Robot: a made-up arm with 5 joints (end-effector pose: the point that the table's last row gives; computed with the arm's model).
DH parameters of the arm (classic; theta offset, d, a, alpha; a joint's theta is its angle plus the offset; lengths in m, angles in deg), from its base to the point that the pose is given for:
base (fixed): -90 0.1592 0 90
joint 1: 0 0.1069 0.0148 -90
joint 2: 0 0.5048 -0.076 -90
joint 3: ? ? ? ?
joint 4: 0 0.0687 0.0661 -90
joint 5: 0 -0.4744 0.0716 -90
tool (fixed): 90 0.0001 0 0
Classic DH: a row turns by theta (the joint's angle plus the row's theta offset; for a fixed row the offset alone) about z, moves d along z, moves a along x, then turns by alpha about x.
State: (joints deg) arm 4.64 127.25 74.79 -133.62 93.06
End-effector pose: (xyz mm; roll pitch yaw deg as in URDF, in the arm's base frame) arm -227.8 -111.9 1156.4 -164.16 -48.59 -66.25
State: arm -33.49 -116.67 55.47 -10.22 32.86
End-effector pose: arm -297.2 -890.5 224.6 9.88 22.85 -112.45
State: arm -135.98 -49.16 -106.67 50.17 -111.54
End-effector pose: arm 232.0 -300.4 -678.8 107.44 49.96 -24.46
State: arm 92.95 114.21 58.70 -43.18 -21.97
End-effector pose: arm -677.8 720.6 -320.7 138.75 33.28 138.20
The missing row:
joint 3: 0 0.2143 -0.1104 -90
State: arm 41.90 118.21 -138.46 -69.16 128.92
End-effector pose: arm 3.7 475.0 -62.4 11.22 63.06 8.32
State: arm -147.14 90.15 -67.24 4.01 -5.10
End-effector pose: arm -92.4 -845.2 73.0 117.04 -29.15 -88.40
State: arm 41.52 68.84 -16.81 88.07 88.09
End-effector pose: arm 206.7 434.7 593.6 -132.43 -25.12 -2.75
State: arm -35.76 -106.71 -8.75 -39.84 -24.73
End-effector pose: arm 57.9 -823.7 9.2 34.68 37.97 -60.71
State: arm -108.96 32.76 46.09 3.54 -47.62
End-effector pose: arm 389.5 -528.4 476.5 -155.96 -29.42 -8.03
